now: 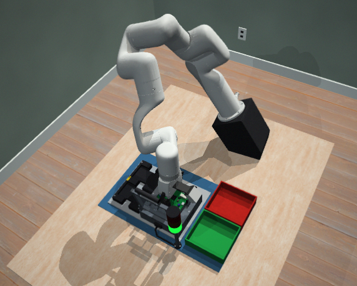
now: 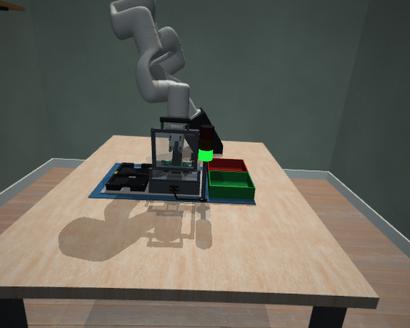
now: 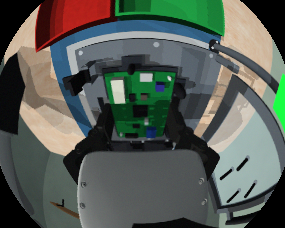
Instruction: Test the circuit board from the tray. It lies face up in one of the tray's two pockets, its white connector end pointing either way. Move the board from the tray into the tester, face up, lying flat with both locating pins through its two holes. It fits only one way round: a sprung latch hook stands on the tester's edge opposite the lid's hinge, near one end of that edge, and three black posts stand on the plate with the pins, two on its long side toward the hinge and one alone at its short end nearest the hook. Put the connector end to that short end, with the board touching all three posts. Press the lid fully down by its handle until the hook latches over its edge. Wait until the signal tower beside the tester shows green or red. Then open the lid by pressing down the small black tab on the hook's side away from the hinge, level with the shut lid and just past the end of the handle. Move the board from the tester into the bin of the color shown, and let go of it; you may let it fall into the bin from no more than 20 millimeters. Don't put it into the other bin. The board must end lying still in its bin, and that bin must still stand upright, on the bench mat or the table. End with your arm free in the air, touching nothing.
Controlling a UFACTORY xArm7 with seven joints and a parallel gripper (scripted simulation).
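Right now my hand is 10 mm above the green circuit board. From my hand the other things lie so: clear lid: 110 mm ahead, 20 mm to the right, 100 mm above; tester plate: 10 mm ahead, 10 mm to the left, 10 mm below; green bin: 70 mm ahead, 190 mm to the left, 70 mm below.
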